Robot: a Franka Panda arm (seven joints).
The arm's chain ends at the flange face. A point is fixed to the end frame.
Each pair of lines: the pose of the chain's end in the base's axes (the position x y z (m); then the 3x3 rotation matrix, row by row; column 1 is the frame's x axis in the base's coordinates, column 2 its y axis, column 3 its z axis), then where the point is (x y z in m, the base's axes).
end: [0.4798 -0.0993 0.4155], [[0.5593 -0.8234 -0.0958], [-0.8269 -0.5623 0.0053], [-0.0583 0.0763 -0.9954]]
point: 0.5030 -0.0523 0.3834
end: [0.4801 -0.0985 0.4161], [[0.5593 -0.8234 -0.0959], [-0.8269 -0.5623 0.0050], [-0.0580 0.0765 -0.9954]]
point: 0.5033 -0.0515 0.3840
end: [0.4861 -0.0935 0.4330], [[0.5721 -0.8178 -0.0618], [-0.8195 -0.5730 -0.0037], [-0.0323 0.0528 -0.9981]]
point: 0.5098 -0.0464 0.4013
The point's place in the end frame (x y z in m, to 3 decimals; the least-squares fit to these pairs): -0.024 -0.048 0.030
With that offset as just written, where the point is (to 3 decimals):
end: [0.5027 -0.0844 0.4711], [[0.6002 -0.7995 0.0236], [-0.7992 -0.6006 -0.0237], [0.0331 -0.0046 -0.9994]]
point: 0.527 -0.037 0.441
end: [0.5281 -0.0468 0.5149], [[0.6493 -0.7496 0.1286], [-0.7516 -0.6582 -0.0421], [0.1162 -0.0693 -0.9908]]
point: 0.552 0.002 0.486
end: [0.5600 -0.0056 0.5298], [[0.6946 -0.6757 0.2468], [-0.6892 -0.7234 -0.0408], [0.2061 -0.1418 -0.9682]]
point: 0.583 0.044 0.503
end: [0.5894 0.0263 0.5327], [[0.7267 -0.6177 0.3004], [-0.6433 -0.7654 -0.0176], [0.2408 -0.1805 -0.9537]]
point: 0.611 0.078 0.507
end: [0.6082 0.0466 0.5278], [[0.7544 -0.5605 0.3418], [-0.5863 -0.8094 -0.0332], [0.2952 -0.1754 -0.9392]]
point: 0.627 0.099 0.501
